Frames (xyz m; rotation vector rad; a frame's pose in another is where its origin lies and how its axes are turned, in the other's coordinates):
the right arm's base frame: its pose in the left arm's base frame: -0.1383 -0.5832 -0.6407 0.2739 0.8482 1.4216
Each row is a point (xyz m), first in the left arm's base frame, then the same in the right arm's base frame.
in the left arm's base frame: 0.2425 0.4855 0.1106
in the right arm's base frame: 0.7058 0.3801 1.0995
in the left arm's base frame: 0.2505 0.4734 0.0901
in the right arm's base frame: 0.7010 0.3590 1.0869
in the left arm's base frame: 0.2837 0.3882 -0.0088
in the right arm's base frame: 0.6535 0.2561 1.0141
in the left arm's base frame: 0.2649 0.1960 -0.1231
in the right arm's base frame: 0.5154 0.1637 0.8632
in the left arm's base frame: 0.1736 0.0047 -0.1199
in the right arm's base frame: 0.3428 0.2006 0.7459
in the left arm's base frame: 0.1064 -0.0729 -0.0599
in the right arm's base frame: 0.2545 0.2756 0.7189
